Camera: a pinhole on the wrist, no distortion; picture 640 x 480 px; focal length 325.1 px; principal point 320.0 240.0 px. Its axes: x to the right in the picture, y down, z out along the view. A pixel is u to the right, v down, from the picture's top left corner.
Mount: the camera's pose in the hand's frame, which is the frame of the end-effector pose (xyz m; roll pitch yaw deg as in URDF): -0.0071 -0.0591 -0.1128 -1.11 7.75 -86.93
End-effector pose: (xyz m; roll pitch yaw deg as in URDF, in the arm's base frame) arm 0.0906 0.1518 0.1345 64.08 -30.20 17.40
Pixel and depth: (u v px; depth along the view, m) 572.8 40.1 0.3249
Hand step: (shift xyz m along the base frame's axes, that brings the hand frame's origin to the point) 0.0630 -0.3154 -0.3080
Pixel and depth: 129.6 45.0 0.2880
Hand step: -0.1709 -0.2134 0.0304
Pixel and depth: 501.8 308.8 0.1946
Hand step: 0.1480 -0.1017 -0.1011
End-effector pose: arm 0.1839 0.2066 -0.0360 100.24 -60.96 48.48
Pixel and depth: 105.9 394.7 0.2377
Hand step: 0.1216 -0.0918 0.1122
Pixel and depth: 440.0 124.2 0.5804
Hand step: 0.4647 -0.0277 -0.3730
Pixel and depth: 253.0 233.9 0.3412
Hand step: 0.2101 -0.1018 -0.0443
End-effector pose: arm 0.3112 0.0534 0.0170 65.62 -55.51 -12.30
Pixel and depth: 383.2 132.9 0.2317
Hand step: -0.0107 -0.1609 -0.1070
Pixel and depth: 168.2 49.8 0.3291
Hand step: -0.2597 -0.1488 -0.0885
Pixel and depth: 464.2 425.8 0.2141
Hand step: 0.1381 -0.1824 0.0332
